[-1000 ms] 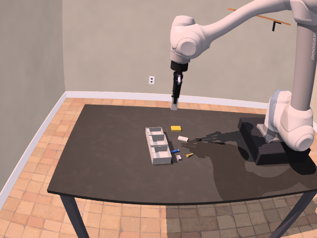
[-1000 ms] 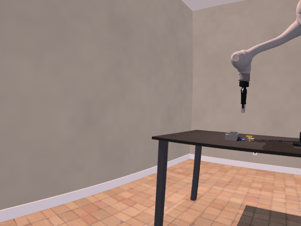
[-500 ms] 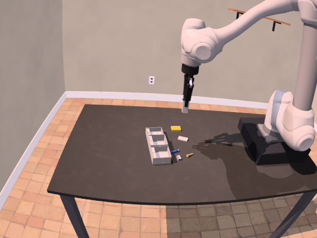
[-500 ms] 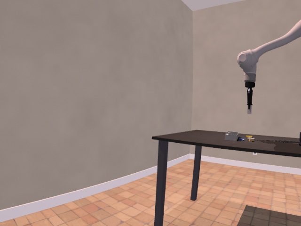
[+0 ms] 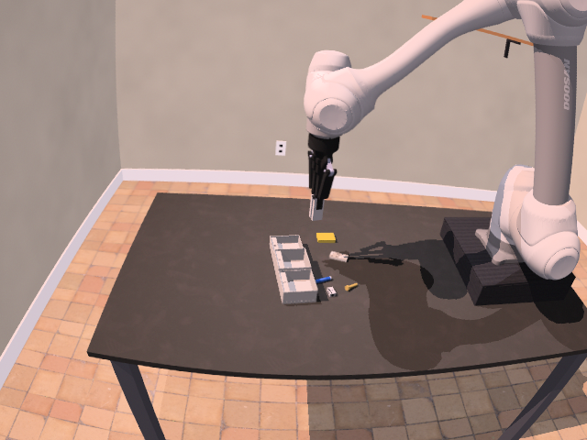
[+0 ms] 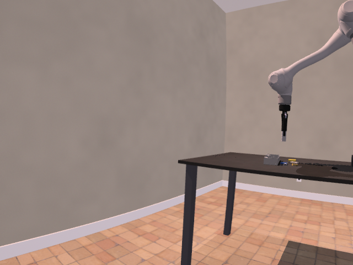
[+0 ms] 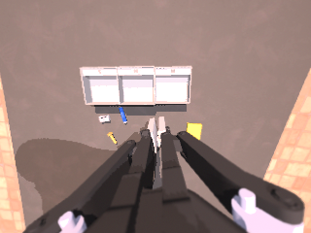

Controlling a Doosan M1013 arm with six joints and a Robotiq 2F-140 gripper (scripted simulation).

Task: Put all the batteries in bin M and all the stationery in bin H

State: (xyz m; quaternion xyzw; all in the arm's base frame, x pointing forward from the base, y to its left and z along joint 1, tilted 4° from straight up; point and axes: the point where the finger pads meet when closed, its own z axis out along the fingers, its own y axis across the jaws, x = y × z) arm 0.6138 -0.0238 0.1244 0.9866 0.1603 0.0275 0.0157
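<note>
Right now the three joined white bins is 60 mm ahead of my hand, 60 mm to the left of it and 140 mm below it. Round my hand: small white block 80 mm behind, 20 mm to the right, 160 mm below; then small blue thing 30 mm behind, 90 mm to the left, 160 mm below; then yellow block 50 mm behind, 110 mm to the right, 160 mm below.
</note>
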